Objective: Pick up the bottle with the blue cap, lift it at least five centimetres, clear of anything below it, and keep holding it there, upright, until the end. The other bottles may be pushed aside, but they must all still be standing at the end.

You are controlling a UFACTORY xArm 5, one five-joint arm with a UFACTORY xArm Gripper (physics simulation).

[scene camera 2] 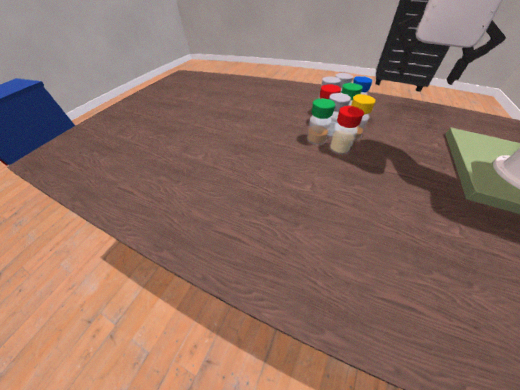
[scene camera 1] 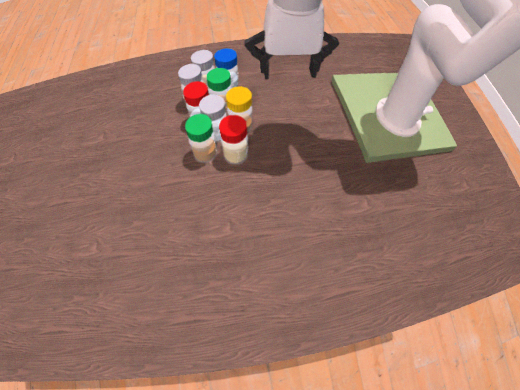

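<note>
The bottle with the blue cap stands upright at the back right of a tight group, its body partly hidden by nearer bottles. A grey-capped bottle stands left of it, and a green-capped bottle is in front. A yellow-capped bottle and several red-, grey- and green-capped bottles stand nearer the camera, all upright. My gripper is open and empty, above the table and to the right of the blue cap. One finger blends into the dark chair in scene camera 2.
A green slab under the arm's base lies on the right of the brown table. A black chair stands behind the table. A blue object is at the far left in scene camera 2.
</note>
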